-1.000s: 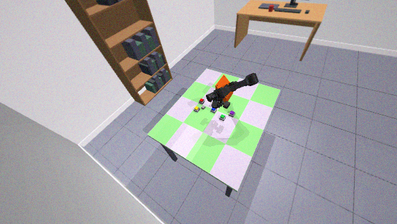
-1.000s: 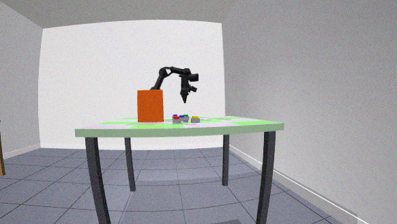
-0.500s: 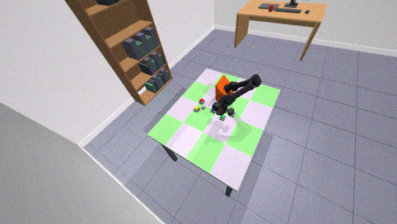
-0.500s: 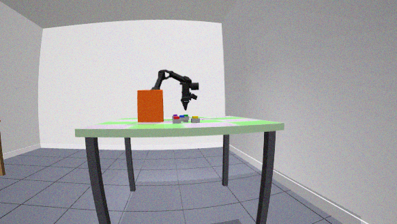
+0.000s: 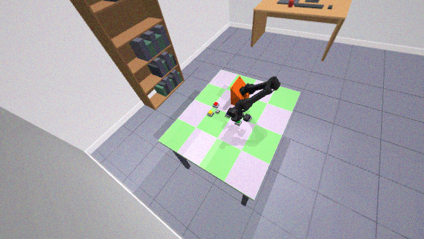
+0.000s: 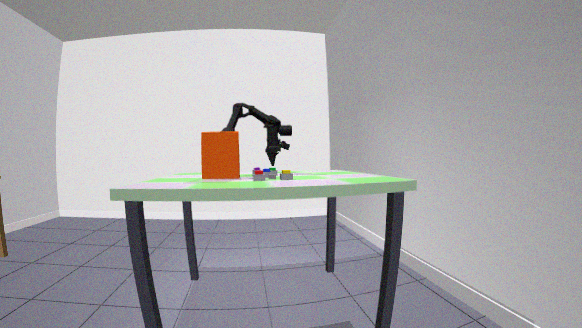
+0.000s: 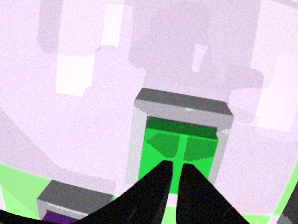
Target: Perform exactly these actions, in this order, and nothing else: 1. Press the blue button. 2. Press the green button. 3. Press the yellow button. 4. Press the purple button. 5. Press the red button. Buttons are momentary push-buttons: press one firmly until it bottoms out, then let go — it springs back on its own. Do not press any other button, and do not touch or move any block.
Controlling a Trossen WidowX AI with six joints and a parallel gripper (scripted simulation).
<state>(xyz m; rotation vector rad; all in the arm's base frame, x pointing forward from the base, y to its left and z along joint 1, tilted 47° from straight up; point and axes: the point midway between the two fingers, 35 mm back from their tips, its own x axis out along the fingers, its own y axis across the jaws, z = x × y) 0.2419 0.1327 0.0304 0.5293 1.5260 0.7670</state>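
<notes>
My gripper tip is now 2 cm above the green button. From my gripper tip the other things lie so: small grey block: 23 cm to the right, 4 cm below; then purple button: 9 cm behind, 5 cm to the left, 2 cm below; then blue button: 12 cm to the right, 3 cm behind, 2 cm below.
</notes>
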